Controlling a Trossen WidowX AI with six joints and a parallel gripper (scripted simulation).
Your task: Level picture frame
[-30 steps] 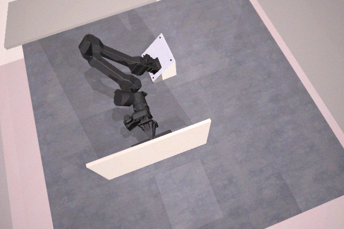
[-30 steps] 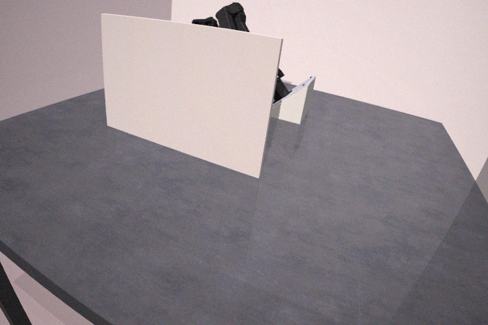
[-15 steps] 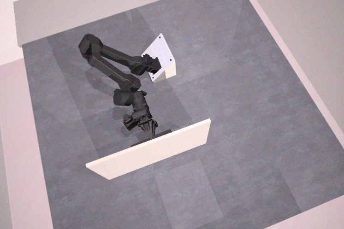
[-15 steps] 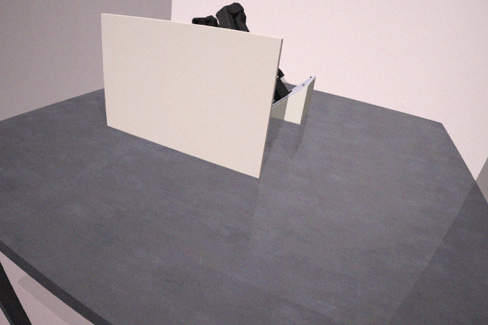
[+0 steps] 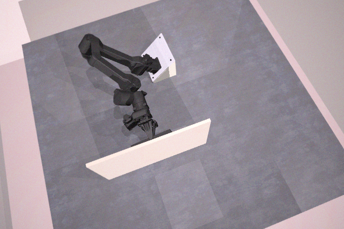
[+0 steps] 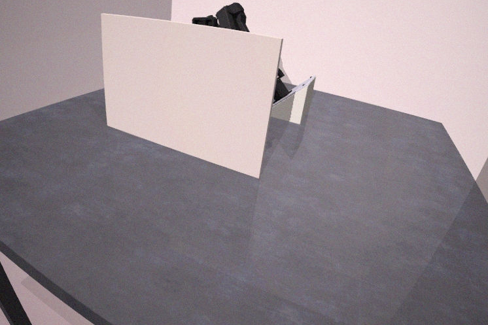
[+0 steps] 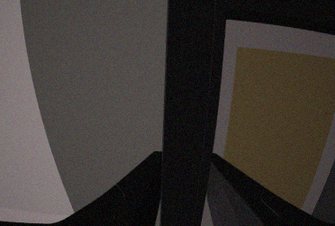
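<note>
Right now my gripper tip is 10 mm short of the picture frame and 50 mm above it. Also, from my gripper tip: wall panel (20 mm ahead, 10 mm to the right, 70 mm below).
</note>
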